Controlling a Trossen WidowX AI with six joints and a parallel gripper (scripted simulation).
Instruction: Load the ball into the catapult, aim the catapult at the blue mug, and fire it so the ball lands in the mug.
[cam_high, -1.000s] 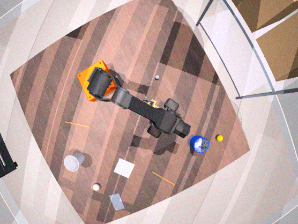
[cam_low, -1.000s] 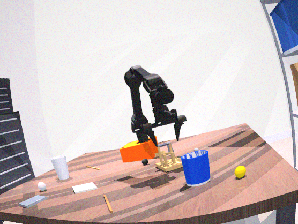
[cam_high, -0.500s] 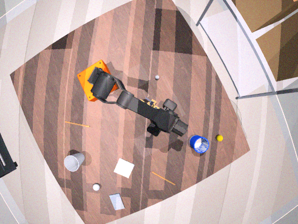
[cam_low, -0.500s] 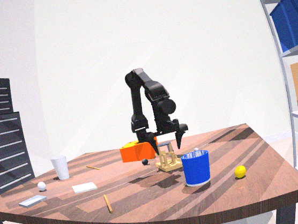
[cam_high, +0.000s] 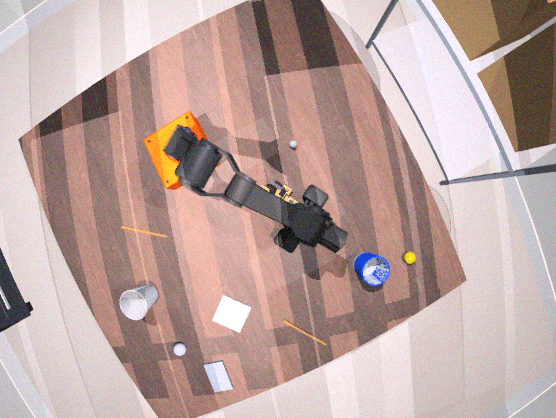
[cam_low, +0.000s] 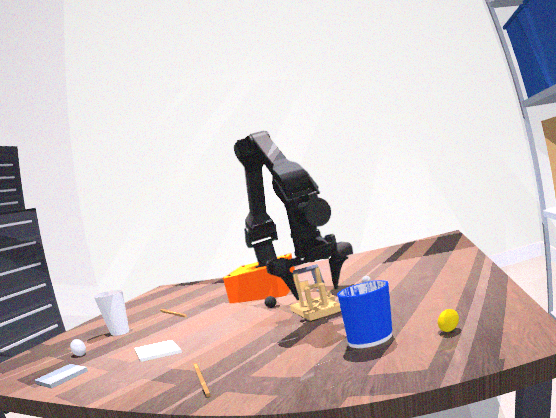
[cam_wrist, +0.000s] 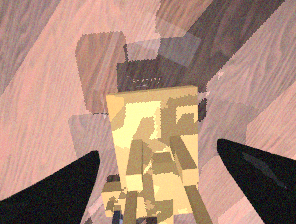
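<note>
The dark ball lies 18 cm to the right of my gripper tip, 11 cm behind it and 3 cm below it. Also, from my gripper tip: white flat block 30 cm to the right, 25 cm ahead, 4 cm below; then grey ball 23 cm behind, 5 cm to the left, 4 cm below; then blue mug 21 cm ahead, 18 cm to the left, 2 cm below.
</note>
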